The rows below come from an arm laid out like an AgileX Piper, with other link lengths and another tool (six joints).
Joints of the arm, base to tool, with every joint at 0 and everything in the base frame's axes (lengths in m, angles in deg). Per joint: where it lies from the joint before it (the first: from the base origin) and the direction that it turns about. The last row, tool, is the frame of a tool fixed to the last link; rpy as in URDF.
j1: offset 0 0 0.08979 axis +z
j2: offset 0 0 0 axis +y
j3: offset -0.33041 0 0.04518 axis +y
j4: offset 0.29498 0 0.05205 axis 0.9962 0 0.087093
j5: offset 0 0 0 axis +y
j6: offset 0.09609 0 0.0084 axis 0.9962 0 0.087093
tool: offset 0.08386 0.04 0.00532 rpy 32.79 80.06 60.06
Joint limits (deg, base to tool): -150..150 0..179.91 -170..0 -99.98..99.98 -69.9..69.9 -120..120
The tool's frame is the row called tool.
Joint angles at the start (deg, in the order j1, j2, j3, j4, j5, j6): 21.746 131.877 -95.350 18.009 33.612 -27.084
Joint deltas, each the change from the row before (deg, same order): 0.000 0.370 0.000 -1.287 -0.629 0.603; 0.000 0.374 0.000 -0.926 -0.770 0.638; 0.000 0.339 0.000 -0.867 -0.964 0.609; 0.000 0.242 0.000 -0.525 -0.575 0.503
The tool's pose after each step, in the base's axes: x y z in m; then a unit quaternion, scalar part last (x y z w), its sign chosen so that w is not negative. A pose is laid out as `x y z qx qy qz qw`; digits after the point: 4 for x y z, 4 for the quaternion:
0.5229 0.2801 0.0094 -0.2743 0.8914 0.3273 0.1519
0.5251 0.2788 0.0056 -0.2743 0.8927 0.3221 0.1552
0.5278 0.2777 0.0025 -0.2745 0.8935 0.3171 0.1605
0.5294 0.2771 0.0003 -0.2735 0.8942 0.3145 0.1635

